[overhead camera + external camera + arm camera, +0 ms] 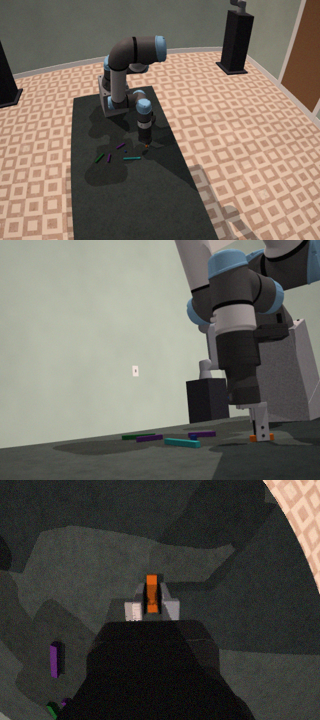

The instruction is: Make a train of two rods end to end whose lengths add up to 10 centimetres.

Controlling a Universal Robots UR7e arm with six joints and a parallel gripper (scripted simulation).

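Now: hand 1 cm above the orange rod. Also, from my hand: purple rod (5 cm ahead, 25 cm to the right, 1 cm below); then turquoise rod (8 cm ahead, 12 cm to the right, 1 cm below); then small blue rod (2 cm ahead, 14 cm to the right, 1 cm below).
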